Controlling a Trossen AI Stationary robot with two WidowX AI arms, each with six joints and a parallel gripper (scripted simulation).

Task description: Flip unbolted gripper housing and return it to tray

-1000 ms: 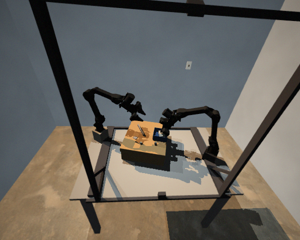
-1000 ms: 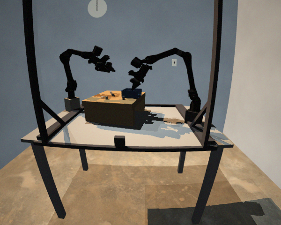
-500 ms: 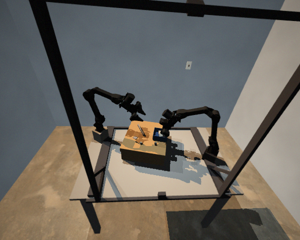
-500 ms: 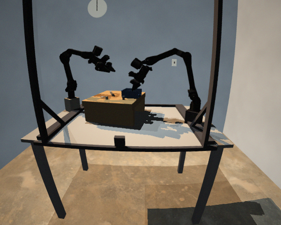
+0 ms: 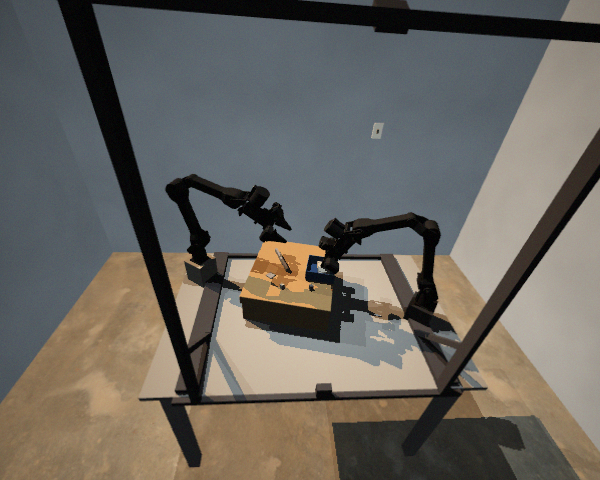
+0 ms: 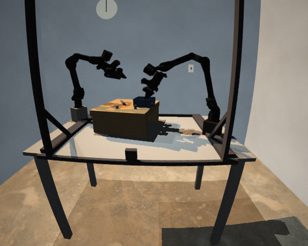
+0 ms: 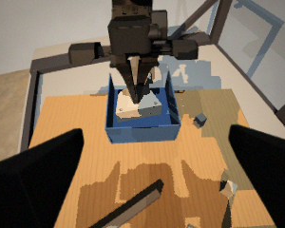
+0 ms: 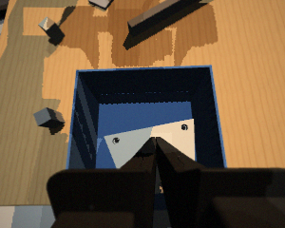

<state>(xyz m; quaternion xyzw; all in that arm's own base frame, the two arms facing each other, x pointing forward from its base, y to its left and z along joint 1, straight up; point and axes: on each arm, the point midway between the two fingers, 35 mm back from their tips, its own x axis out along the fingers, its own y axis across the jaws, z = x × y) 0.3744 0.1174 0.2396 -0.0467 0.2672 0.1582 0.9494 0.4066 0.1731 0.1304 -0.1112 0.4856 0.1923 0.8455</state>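
Now: right hand 40 mm above the white gripper housing and 10 mm to the right of it. From my right hand the other things lie so: grey rod 200 mm to the left, 60 mm below, 30 mm ahead; then wooden block 140 mm to the left, 120 mm below, 10 mm behind; then gripper housing half 50 mm below, 10 mm to the left.
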